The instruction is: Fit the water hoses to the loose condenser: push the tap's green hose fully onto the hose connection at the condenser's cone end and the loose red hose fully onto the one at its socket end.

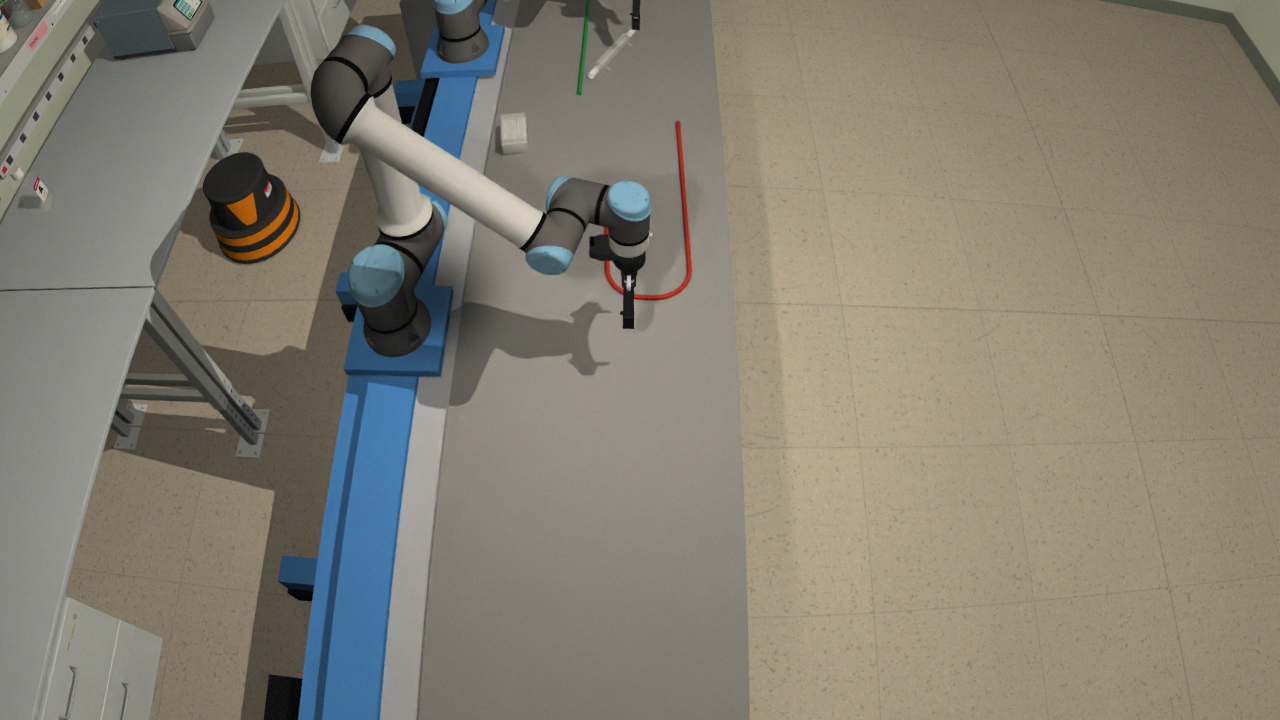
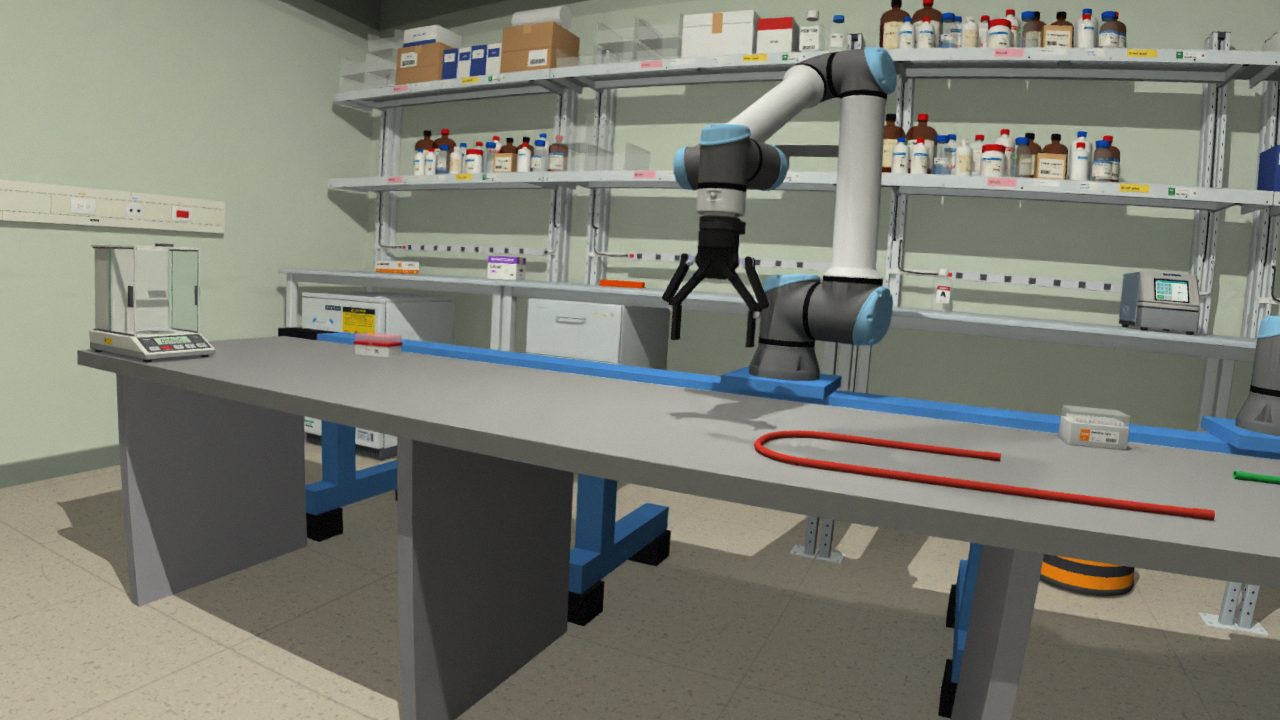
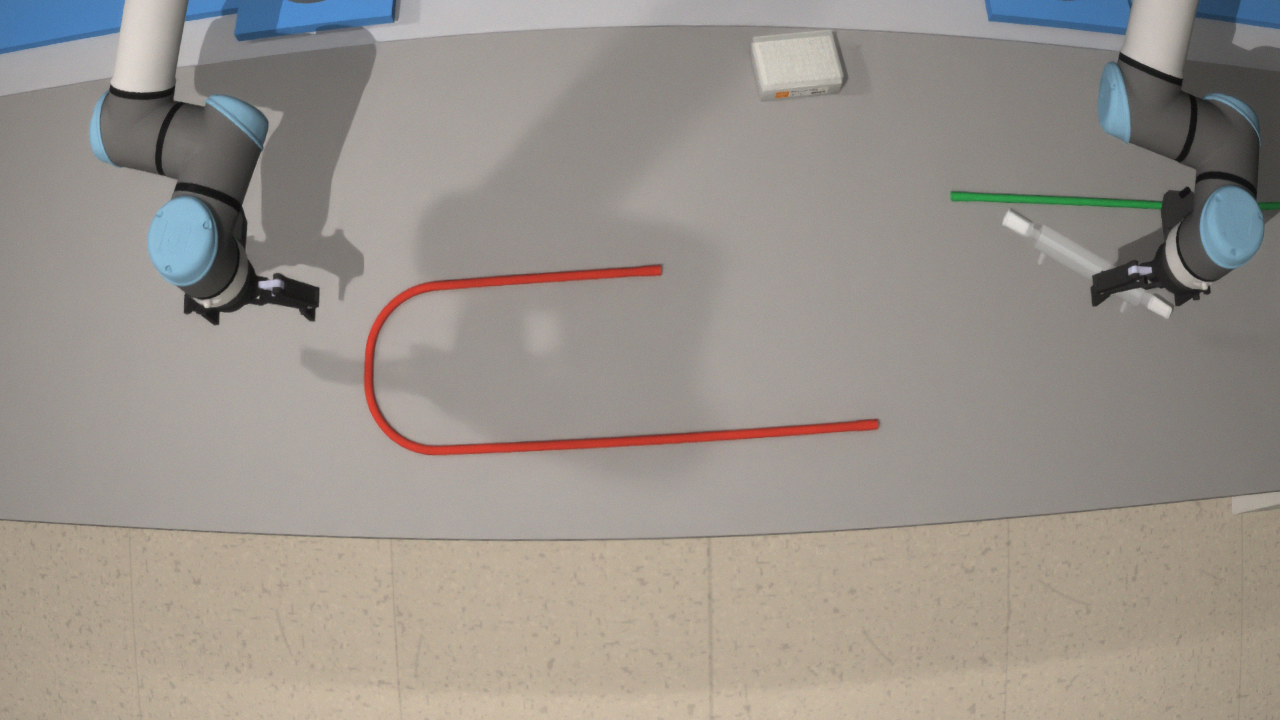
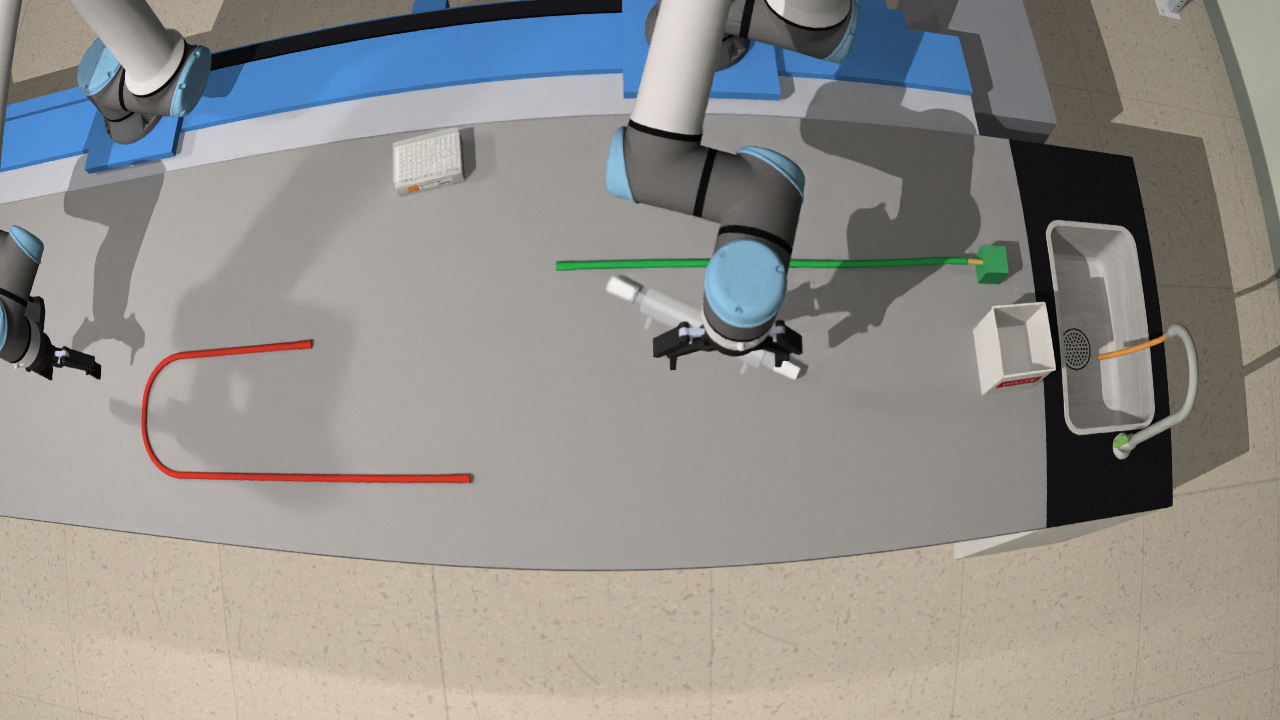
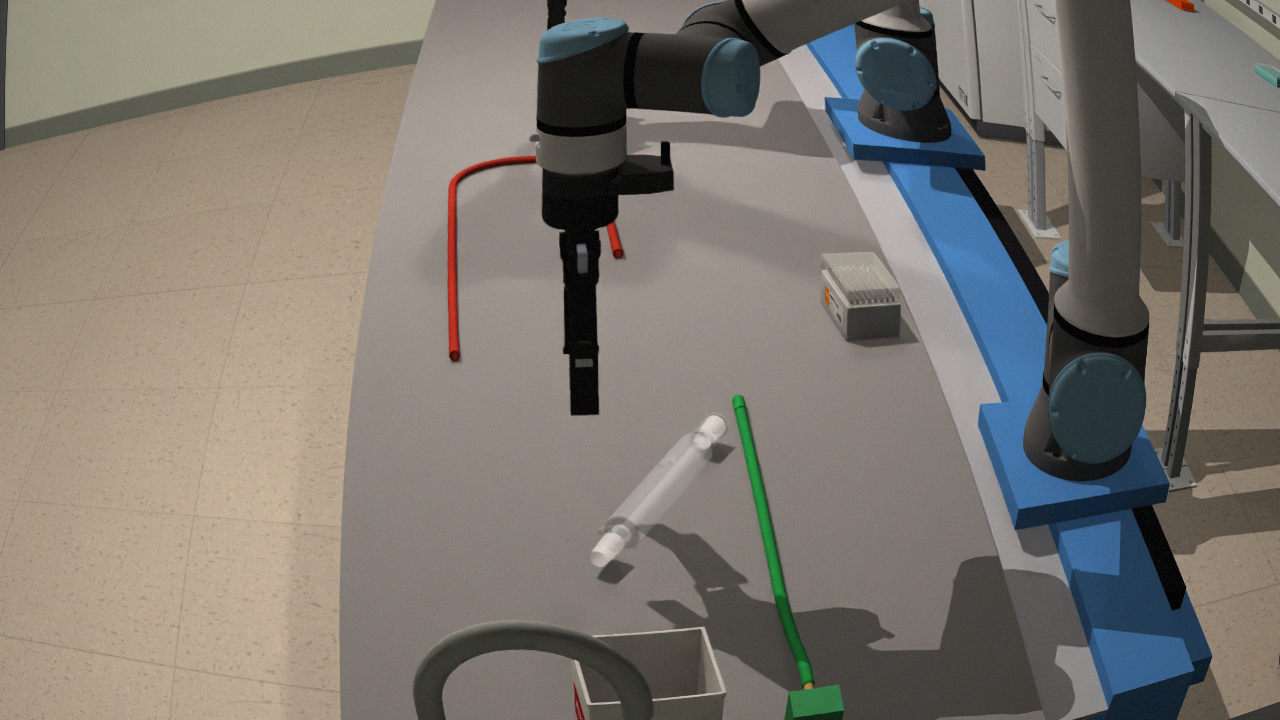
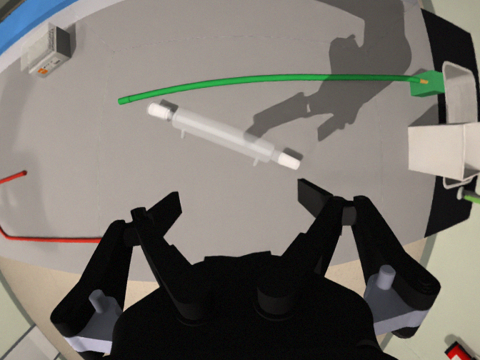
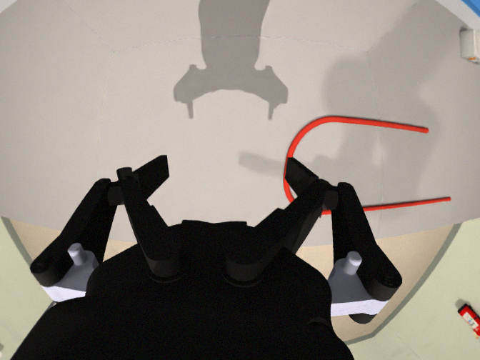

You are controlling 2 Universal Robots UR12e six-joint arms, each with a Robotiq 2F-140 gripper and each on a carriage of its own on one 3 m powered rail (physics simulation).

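Note:
The clear condenser point(image 3: 1065, 253) point(image 4: 662, 307) point(image 5: 662, 488) point(image 6: 225, 135) lies slantwise on the table, a wider white end near the green hose's free end, a narrower one opposite; two small side connections show. The green hose point(image 4: 626, 264) point(image 5: 760, 501) point(image 6: 250, 78) lies nearly straight, free end apart from the condenser. The red hose point(image 1: 684, 197) point(image 2: 895, 480) point(image 3: 572, 443) point(image 7: 350, 120) lies in a U, both ends free. My left gripper point(image 4: 726, 360) point(image 6: 238, 196) is open and empty, high above the condenser. My right gripper point(image 2: 713, 336) point(image 7: 226, 166) is open and empty, high above the table beside the red hose's bend.
The green block point(image 4: 991, 265) point(image 5: 814, 702) holds the green hose's far end by an orange nozzle. A white waste box point(image 4: 995, 358) stands beside the sink point(image 4: 1096, 259). A tip rack box point(image 3: 796, 64) point(image 4: 427, 161) stands near the rail side. A balance point(image 2: 147, 344) stands at the table's far end.

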